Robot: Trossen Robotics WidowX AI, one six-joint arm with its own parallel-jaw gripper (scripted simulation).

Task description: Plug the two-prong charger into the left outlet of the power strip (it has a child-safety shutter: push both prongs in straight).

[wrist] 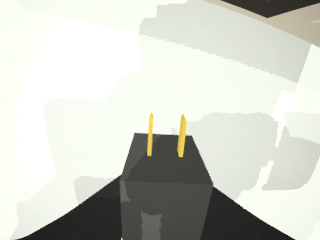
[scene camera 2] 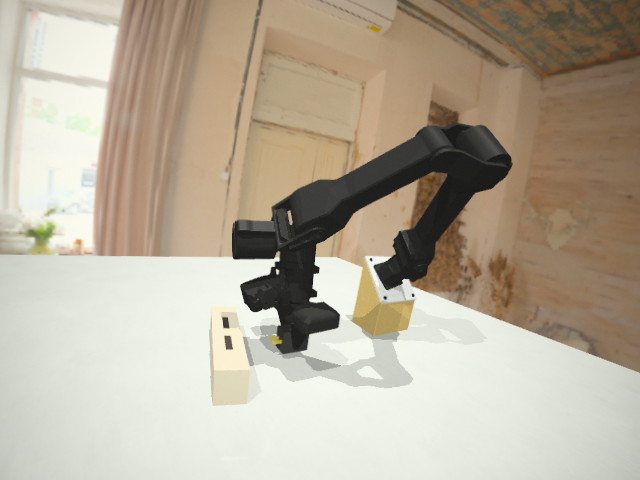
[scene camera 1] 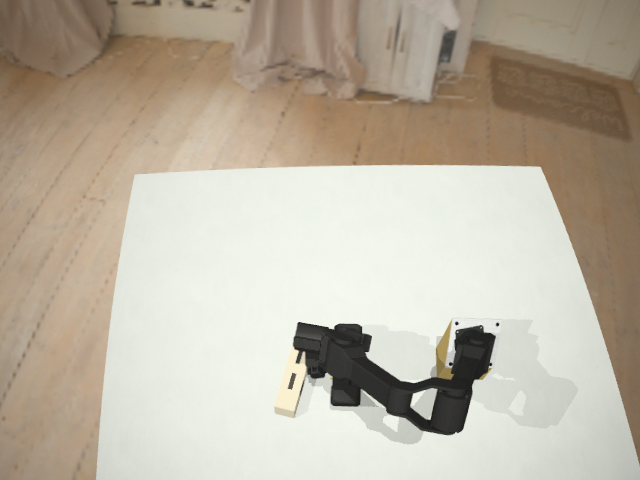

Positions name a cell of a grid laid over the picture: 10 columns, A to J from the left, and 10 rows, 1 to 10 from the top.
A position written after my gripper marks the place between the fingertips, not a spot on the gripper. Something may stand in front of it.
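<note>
A charger, carried by my gripper (scene camera 2: E8). Gripper also in the wrist view (wrist: F8), in scene camera 1 (scene camera 1: F8).
</note>
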